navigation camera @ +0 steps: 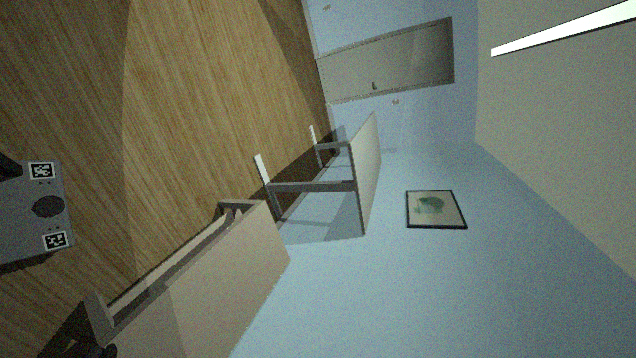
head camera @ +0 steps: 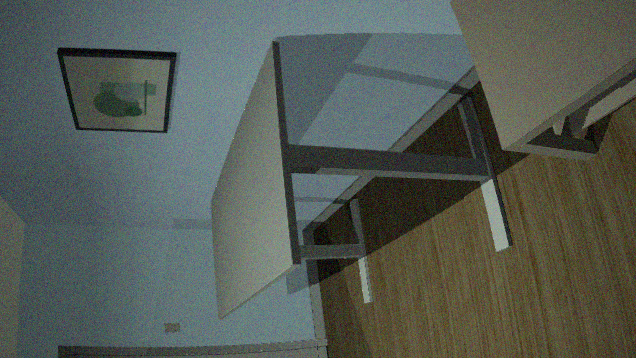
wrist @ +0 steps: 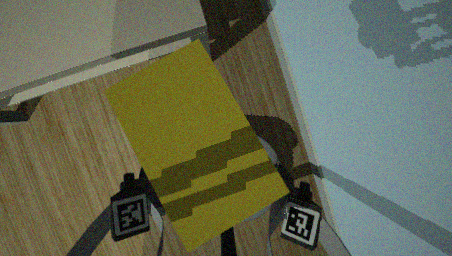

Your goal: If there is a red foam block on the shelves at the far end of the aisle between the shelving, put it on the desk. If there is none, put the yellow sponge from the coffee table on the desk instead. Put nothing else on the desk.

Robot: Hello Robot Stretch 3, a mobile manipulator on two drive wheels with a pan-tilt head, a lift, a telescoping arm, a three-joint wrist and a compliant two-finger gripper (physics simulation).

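Where they show: robot's base, link origin: [navigation camera: 50,204].
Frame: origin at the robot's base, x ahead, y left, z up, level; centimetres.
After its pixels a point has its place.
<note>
The yellow sponge [wrist: 172,105] is a large yellow block in the wrist view, with dark shadow bands across its near part. My gripper [wrist: 216,180] {y -18.8, x -2.0, z 86.2 cm} is shut on it, one finger at each side. It is held in the air; floor and part of a low table show behind it. A taller table with long legs, which looks like the desk [head camera: 250,185] {y -4.5, x 163.6, z 95.1 cm} [navigation camera: 367,170] {y -2.6, x 162.2, z 95.1 cm}, stands against the wall beyond the low table. No object shows on the part of its top in view. In the navigation view dark gripper parts show at the bottom left. The shelves and a red foam block do not show.
The low table [head camera: 545,65] {y -33.5, x 68.9, z 45.1 cm} [navigation camera: 225,265] {y -40.2, x 51.6, z 45.1 cm} [wrist: 60,45] stands between the gripper side and the taller table, close to its end. My base [navigation camera: 30,215] {y -2.3, x -4.6, z 16.0 cm} is at the left of the navigation view. A framed picture [head camera: 120,90] {y -40.1, x 172.5, z 148.3 cm} [navigation camera: 435,210] {y -40.6, x 171.2, z 151.4 cm} hangs on the wall. A door [navigation camera: 395,60] {y 157.9, x 294.0, z 129.5 cm} is farther off.
</note>
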